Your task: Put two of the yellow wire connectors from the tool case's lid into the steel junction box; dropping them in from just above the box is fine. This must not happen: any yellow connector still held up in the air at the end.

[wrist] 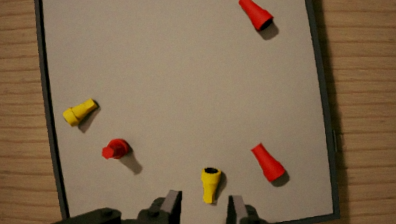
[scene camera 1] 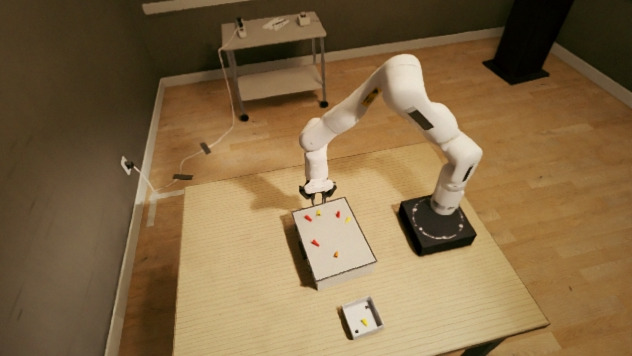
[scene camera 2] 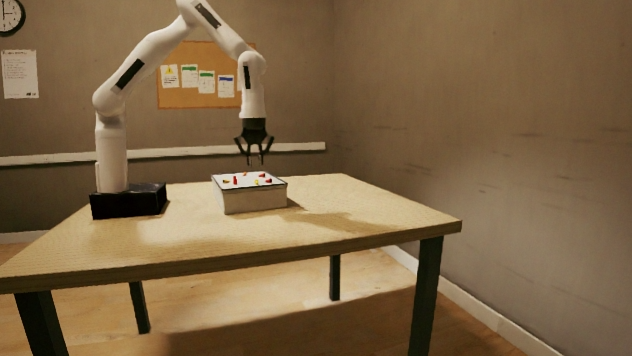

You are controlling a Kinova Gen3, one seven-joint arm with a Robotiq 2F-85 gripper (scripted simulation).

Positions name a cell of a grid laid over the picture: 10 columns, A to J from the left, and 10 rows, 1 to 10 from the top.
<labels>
A tool case (wrist: E5): 0.22 m from the lens.
</labels>
